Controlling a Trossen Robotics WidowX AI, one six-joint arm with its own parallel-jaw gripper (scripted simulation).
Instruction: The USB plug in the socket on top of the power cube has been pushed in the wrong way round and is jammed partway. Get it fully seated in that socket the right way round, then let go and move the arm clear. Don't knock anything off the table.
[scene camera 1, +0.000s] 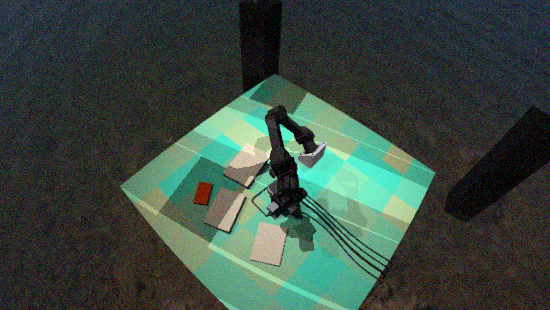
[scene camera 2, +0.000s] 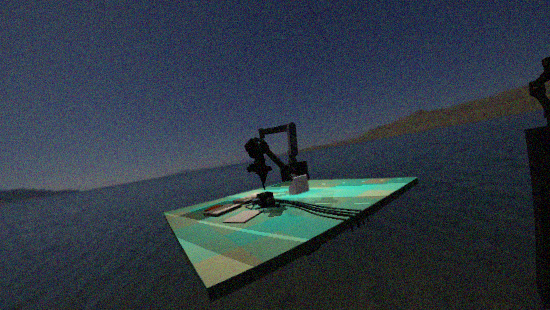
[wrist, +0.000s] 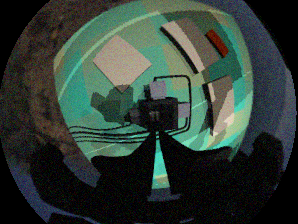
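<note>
The gripper (wrist: 157, 132) carries a USB plug. Also present: a power cube (wrist: 168, 107).
</note>
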